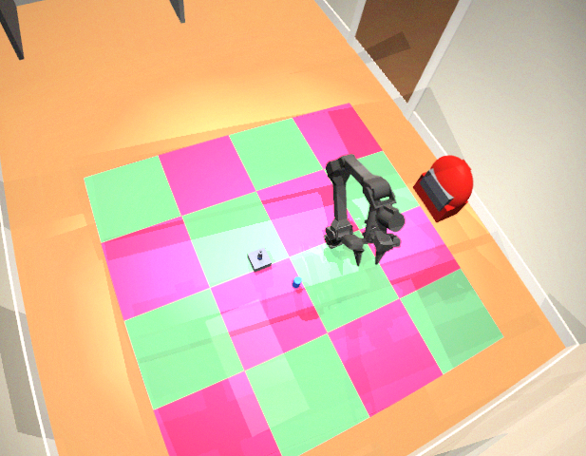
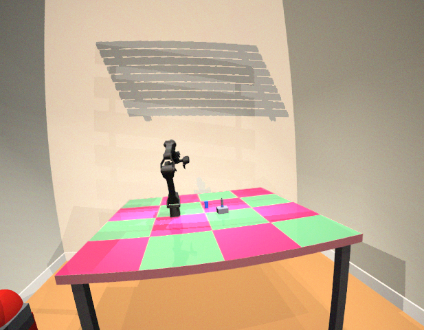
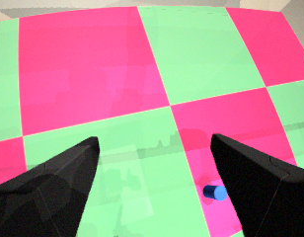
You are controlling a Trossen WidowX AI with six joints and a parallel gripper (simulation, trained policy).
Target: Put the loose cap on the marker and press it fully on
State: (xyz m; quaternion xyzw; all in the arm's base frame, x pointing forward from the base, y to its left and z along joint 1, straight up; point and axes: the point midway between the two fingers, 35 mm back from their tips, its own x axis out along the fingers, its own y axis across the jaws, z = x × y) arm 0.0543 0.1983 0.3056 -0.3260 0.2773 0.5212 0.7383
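Right now my gripper tip is 25 cm above the blue cap, 16 cm short of it and 11 cm to the left of it. The rest, counted from my gripper tip: grey holder block 26 cm below, 25 cm to the right, 25 cm ahead.
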